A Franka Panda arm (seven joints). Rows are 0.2 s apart.
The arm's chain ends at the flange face. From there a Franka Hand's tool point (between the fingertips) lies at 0.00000 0.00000 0.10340 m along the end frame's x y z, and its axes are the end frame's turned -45 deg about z.
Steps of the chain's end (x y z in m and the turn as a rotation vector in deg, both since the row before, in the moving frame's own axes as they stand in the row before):
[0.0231 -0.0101 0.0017 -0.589 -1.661 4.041]
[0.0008 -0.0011 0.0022 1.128 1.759 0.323]
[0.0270 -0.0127 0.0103 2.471 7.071 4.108]
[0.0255 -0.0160 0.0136 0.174 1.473 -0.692]
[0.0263 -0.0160 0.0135 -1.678 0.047 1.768]
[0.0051 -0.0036 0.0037 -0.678 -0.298 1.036]
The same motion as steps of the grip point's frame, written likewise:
[0.0207 0.0077 0.0017 0.758 -1.591 4.041]
[0.0050 0.0006 0.0021 -0.446 2.041 0.323]
[0.0400 0.0164 0.0094 -3.253 6.747 4.108]
[0.0315 0.0084 0.0136 -0.919 1.165 -0.692]
[0.0278 0.0095 0.0135 -1.220 -1.153 1.768]
[0.0049 0.0015 0.0037 -0.269 -0.690 1.036]

